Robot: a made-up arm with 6 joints. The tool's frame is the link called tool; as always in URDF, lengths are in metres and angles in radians. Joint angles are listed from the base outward. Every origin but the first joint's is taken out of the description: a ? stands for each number. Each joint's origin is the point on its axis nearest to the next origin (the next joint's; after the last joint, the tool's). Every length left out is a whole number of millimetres.
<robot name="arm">
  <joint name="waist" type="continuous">
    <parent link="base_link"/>
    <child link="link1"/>
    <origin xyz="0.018 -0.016 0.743" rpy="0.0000 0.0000 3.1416"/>
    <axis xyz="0 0 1"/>
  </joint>
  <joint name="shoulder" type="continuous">
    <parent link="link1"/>
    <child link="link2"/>
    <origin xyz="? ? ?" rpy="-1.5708 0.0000 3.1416"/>
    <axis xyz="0 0 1"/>
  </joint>
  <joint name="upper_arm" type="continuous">
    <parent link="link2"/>
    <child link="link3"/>
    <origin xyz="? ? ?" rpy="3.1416 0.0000 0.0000"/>
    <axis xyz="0 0 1"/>
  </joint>
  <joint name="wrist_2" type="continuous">
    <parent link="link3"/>
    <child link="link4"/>
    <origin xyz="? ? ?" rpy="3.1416 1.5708 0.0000"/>
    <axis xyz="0 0 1"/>
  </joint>
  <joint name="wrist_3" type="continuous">
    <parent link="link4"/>
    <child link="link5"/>
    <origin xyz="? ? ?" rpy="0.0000 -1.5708 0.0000"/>
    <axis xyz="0 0 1"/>
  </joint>
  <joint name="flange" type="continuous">
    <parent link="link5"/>
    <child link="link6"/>
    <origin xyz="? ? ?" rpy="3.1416 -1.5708 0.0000"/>
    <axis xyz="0 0 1"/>
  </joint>
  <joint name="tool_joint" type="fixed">
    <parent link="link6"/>
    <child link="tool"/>
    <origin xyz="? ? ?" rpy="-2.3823 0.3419 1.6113"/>
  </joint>
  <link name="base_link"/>
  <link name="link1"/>
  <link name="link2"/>
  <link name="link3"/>
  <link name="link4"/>
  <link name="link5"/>
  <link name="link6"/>
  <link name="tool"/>
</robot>
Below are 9 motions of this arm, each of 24 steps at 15 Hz.
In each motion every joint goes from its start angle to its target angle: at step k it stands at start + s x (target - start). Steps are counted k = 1, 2, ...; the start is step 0. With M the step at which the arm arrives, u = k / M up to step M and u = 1 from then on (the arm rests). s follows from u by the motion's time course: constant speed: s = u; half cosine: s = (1 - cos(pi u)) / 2; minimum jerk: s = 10 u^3 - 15 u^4 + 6 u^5.
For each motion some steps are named. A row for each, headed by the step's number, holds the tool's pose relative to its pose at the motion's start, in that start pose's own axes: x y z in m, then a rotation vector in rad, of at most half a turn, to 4 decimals.
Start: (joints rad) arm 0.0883 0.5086 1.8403 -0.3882 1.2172 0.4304
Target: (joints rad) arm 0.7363 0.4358 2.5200 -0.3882 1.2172 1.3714
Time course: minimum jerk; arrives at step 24
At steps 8, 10, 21, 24:
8: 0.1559 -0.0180 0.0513 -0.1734 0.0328 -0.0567
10: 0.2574 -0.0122 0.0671 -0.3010 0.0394 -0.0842
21: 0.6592 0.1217 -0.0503 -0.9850 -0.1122 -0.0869
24: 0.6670 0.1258 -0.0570 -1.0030 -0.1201 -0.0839

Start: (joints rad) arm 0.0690 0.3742 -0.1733 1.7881 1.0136 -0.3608
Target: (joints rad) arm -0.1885 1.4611 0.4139 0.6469 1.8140 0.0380
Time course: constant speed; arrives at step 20
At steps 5, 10, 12, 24:
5: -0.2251 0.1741 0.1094 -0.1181 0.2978 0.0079
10: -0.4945 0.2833 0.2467 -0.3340 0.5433 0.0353
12: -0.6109 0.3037 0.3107 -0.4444 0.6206 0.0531
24: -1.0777 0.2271 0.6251 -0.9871 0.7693 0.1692

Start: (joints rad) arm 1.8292 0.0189 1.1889 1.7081 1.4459 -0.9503
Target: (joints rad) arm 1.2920 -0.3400 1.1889 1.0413 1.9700 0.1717
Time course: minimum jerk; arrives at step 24
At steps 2, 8, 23, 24:
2: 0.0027 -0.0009 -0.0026 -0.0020 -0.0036 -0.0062
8: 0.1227 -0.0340 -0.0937 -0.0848 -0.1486 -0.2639
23: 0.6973 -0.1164 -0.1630 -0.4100 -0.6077 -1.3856
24: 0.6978 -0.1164 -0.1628 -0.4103 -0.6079 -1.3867

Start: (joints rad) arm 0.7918 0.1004 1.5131 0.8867 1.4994 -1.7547
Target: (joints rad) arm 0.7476 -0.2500 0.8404 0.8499 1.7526 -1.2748
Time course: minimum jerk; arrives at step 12
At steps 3, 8, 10, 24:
3: 0.0165 0.0025 0.0060 -0.0043 -0.0188 -0.0159
8: 0.1116 -0.0222 0.0819 -0.0375 -0.1287 -0.1385
10: 0.1312 -0.0397 0.1107 -0.0487 -0.1529 -0.1741
24: 0.1349 -0.0438 0.1171 -0.0512 -0.1577 -0.1815

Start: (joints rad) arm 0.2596 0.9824 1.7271 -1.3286 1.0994 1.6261
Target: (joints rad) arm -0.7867 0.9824 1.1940 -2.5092 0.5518 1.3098
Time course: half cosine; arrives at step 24
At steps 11, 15, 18, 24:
11: -0.1232 0.7787 0.2046 -0.0916 -0.1504 0.3103
15: -0.1063 1.2850 0.1419 -0.1962 -0.0899 0.5636
18: -0.0594 1.5960 0.0295 -0.2676 0.0195 0.7267
24: 0.0052 1.8597 -0.1189 -0.3283 0.1671 0.8635

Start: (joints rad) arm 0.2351 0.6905 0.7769 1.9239 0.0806 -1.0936
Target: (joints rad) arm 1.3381 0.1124 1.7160 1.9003 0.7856 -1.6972
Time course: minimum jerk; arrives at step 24
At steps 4, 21, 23, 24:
4: 0.0920 -0.0425 -0.0388 0.0129 0.0678 -0.0404
21: 0.3450 -1.0969 -1.8257 0.5579 1.7211 -1.0772
23: 0.3180 -1.0972 -1.8458 0.5636 1.7448 -1.0923
24: 0.3168 -1.0972 -1.8466 0.5638 1.7458 -1.0929

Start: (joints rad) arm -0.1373 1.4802 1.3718 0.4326 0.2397 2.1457
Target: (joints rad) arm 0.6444 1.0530 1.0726 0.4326 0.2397 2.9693
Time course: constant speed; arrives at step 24
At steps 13, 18, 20, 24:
13: 0.1225 0.6190 -0.8544 -0.5289 -0.1100 -0.2001
18: 0.0996 0.7574 -1.2322 -0.7330 -0.1765 -0.2297
20: 0.0787 0.7962 -1.3854 -0.8133 -0.2066 -0.2337
24: 0.0168 0.8453 -1.6901 -0.9703 -0.2724 -0.2284

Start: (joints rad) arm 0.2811 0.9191 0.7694 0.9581 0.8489 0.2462
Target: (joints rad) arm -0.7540 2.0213 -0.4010 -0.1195 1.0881 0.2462
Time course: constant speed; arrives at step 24
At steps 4, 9, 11, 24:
4: -0.5361 -0.3418 0.0936 0.1304 -0.0616 0.4203
9: -1.0564 -0.9292 0.0132 0.1907 -0.1710 0.9922
11: -1.1903 -1.1952 -0.0631 0.1887 -0.2250 1.2277
24: -0.8719 -2.6930 -0.6360 0.0738 -0.7184 2.7209

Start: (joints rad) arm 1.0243 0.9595 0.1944 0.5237 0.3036 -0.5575
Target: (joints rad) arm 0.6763 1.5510 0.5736 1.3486 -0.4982 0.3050
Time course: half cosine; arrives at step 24
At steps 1, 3, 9, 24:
1: -0.0023 0.0049 -0.0005 -0.0041 -0.0067 -0.0008
3: -0.0211 0.0438 -0.0054 -0.0356 -0.0594 -0.0069
9: -0.1915 0.3434 -0.0744 -0.2601 -0.4963 -0.0491
24: -0.7252 0.9339 -0.4130 -0.5645 -1.6908 -0.0902

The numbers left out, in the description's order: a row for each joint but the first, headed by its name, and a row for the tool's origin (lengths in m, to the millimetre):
shoulder: -0.265 0.014 0.000
upper_arm: -0.018 -1.174 0.000
wrist_2: 0.697 0.207 0.000
wrist_3: 0.033 0.019 0.000
flange: -0.266 0.027 0.000
tool: -0.023 -0.016 0.000

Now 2 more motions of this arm.
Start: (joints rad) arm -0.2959 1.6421 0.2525 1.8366 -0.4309 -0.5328
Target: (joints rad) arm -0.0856 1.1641 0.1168 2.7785 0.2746 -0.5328
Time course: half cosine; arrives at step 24
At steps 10, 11, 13, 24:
10: 0.0556 -0.0755 -0.3301 -0.2285 0.0103 -0.4383
11: 0.0607 -0.0979 -0.3837 -0.2641 -0.0006 -0.5134
13: 0.0659 -0.1502 -0.4881 -0.3323 -0.0348 -0.6638
24: 0.0288 -0.3661 -0.7847 -0.5164 -0.2651 -1.1200

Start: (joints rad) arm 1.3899 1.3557 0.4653 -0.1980 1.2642 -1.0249
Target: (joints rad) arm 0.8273 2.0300 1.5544 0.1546 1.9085 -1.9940
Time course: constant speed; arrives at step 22
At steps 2, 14, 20, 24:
2: 0.0839 0.0555 -0.0535 0.0972 0.0706 -0.0190
14: 0.5435 0.1734 -0.5325 0.7330 0.2525 -0.0796
20: 0.7023 0.1004 -0.8359 1.0345 0.1756 -0.0545
24: 0.7401 0.0593 -0.9400 1.1237 0.1258 -0.0348

